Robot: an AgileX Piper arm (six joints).
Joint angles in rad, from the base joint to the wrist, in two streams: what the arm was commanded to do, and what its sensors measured. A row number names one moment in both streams.
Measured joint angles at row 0: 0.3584, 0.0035, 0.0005, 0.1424, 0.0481, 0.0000
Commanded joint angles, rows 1 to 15: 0.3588, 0.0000, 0.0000, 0.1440, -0.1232, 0.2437; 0.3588, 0.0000, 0.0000, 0.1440, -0.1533, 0.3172; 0.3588, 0.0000, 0.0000, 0.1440, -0.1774, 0.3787; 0.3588, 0.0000, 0.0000, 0.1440, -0.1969, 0.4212; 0.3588, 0.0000, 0.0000, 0.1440, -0.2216, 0.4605; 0.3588, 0.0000, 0.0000, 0.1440, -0.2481, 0.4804; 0.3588, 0.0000, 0.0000, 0.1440, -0.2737, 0.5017; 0.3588, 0.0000, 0.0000, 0.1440, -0.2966, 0.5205; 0.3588, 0.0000, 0.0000, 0.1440, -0.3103, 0.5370; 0.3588, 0.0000, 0.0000, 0.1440, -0.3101, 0.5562; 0.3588, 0.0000, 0.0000, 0.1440, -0.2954, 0.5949; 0.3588, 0.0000, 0.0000, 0.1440, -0.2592, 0.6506; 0.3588, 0.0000, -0.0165, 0.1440, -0.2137, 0.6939; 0.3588, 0.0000, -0.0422, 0.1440, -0.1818, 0.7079; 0.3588, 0.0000, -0.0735, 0.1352, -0.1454, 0.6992
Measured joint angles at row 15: 0.3584, 0.0035, -0.0017, 0.1462, -0.2539, 0.6183
